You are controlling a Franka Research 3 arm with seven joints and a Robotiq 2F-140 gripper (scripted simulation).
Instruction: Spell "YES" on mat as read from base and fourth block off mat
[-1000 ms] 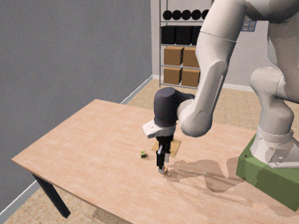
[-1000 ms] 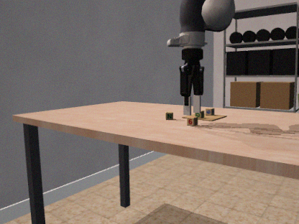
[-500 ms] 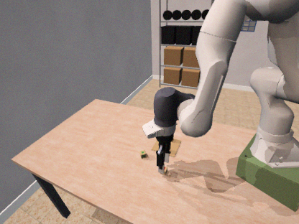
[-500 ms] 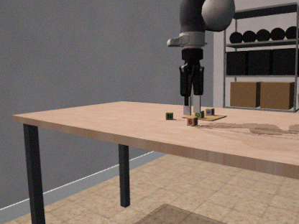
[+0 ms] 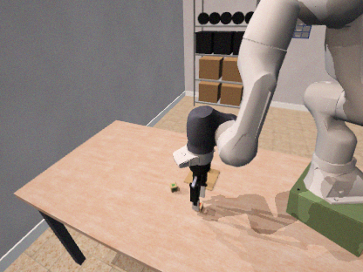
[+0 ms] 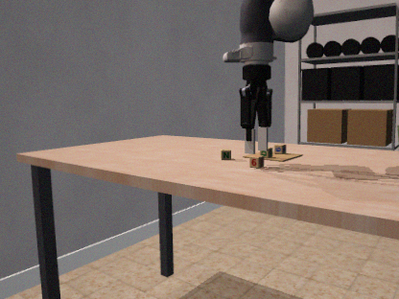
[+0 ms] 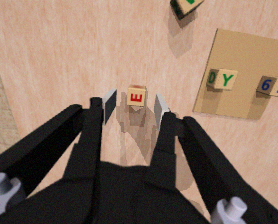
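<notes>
Now: the E block 6 cm below my hand. The rest, counted from my hand: green N block (13 cm ahead, 7 cm to the right, 6 cm below); then Y block (14 cm to the right, 5 cm below, 3 cm ahead); then tan mat (19 cm to the right, 7 cm below, 2 cm ahead).
</notes>
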